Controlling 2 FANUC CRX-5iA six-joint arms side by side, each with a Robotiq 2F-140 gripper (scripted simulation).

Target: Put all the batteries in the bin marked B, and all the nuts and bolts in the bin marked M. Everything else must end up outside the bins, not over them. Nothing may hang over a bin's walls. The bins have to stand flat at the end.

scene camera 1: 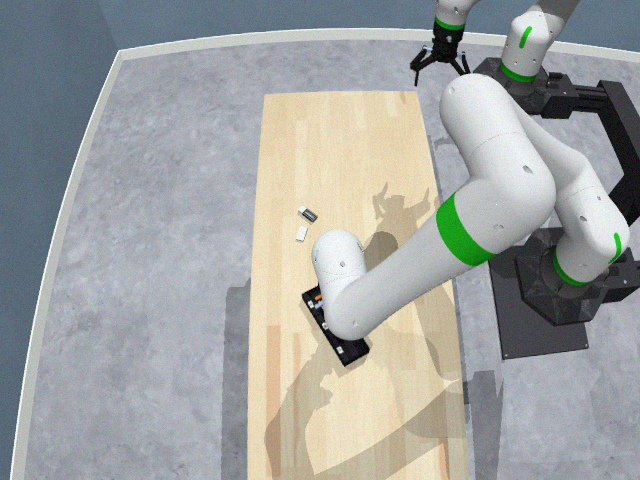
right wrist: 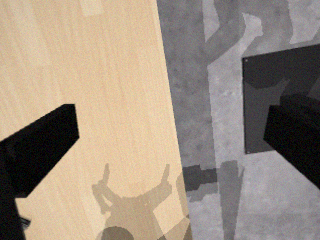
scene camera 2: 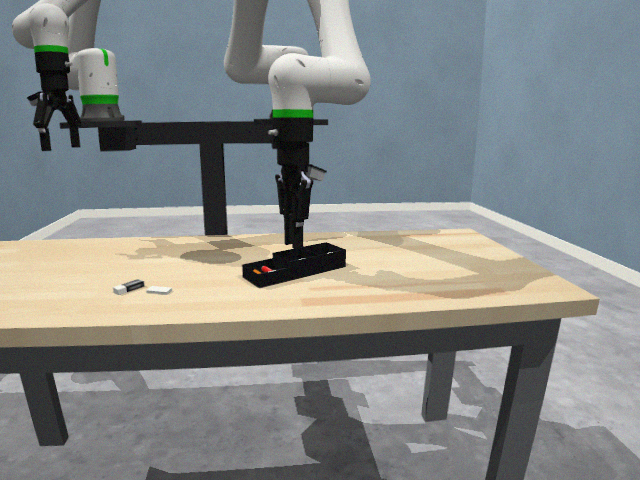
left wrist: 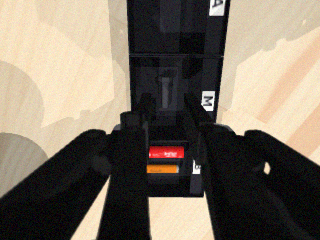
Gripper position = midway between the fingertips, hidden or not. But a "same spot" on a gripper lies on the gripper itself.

my right gripper: scene camera 1; right wrist 171, 122; scene camera 2; not seen in the left wrist view (out of frame)
black three-part bin block: scene camera 1; scene camera 2; left wrist 156, 43; not seen in the right wrist view (out of frame)
same spot on my right gripper: [scene camera 2: 42, 125] = [scene camera 1: 411, 69]
same spot on black three-part bin block: [scene camera 2: 287, 265] = [scene camera 1: 321, 313]
